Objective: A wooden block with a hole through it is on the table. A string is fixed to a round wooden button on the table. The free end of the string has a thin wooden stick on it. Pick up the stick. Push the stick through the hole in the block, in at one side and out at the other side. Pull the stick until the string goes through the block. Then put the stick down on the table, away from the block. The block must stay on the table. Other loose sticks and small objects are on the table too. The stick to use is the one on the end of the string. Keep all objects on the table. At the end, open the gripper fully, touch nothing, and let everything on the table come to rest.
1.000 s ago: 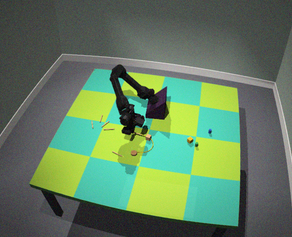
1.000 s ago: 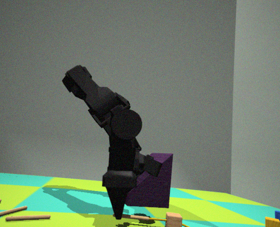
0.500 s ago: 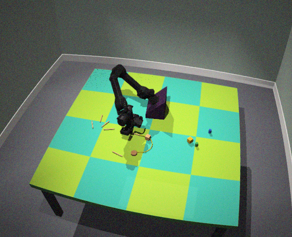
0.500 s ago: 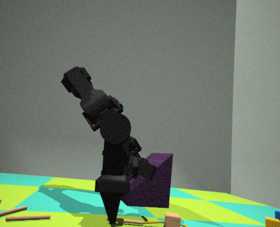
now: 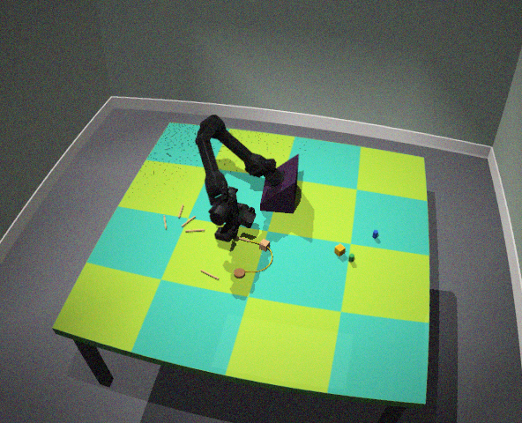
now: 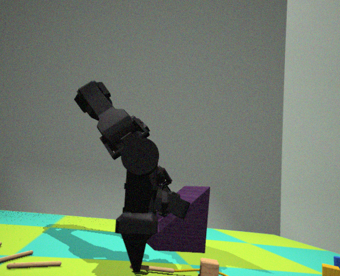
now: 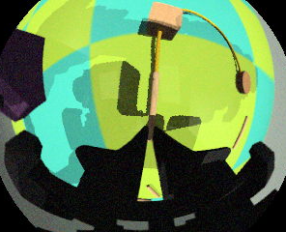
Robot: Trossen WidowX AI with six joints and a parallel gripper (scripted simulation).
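The thin wooden stick is 40 mm to the left of my gripper tip, 10 mm ahead of it and 10 mm above it. Round my gripper tip: orange cube (400 mm to the left, 40 mm ahead, 10 mm above); round wooden button (180 mm ahead, 40 mm to the left, 10 mm above); wooden block (120 mm to the left, 40 mm ahead, 10 mm above).
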